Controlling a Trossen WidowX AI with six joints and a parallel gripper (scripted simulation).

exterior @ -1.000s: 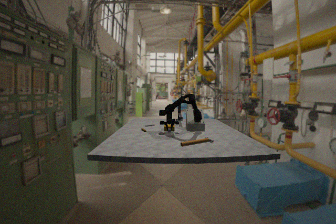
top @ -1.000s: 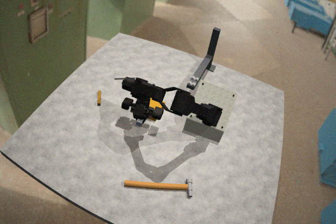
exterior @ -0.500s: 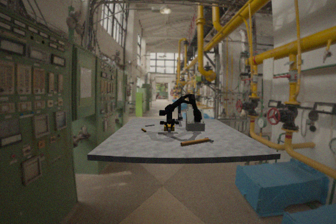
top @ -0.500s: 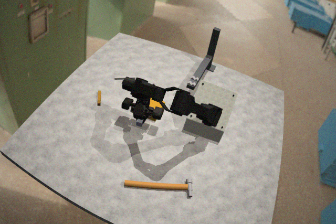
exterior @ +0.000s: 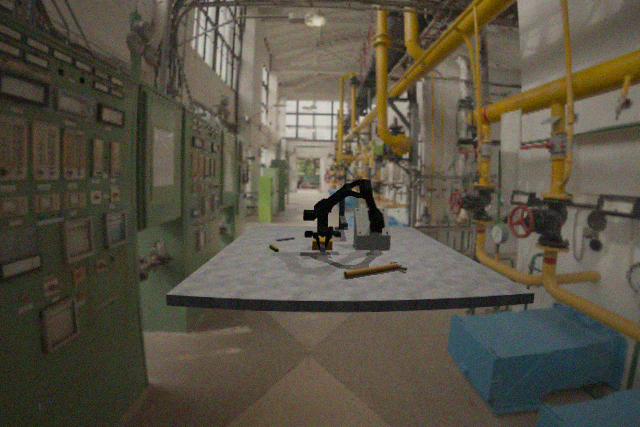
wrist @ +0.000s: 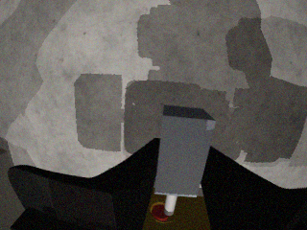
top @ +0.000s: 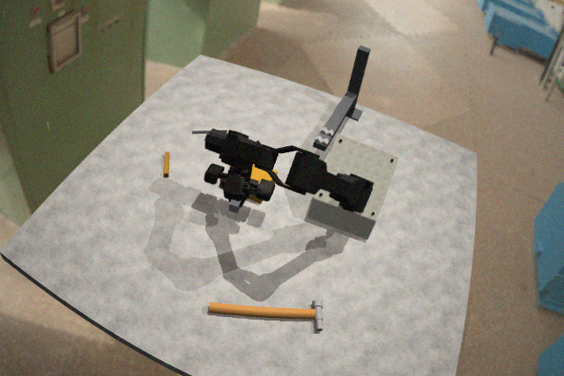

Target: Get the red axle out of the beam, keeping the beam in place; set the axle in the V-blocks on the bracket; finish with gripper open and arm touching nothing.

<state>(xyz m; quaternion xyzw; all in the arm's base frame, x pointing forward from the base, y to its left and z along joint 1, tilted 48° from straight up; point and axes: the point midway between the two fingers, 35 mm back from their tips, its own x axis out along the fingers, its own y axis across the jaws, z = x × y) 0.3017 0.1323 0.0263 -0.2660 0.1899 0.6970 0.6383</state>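
Now: gripper tip 10 cm to the left of the beam and 1 cm below it. Also, from my gripper tip: short orange stick (27 cm ahead, 4 cm to the right, 1 cm below); then block (2 cm to the right, 1 cm above).
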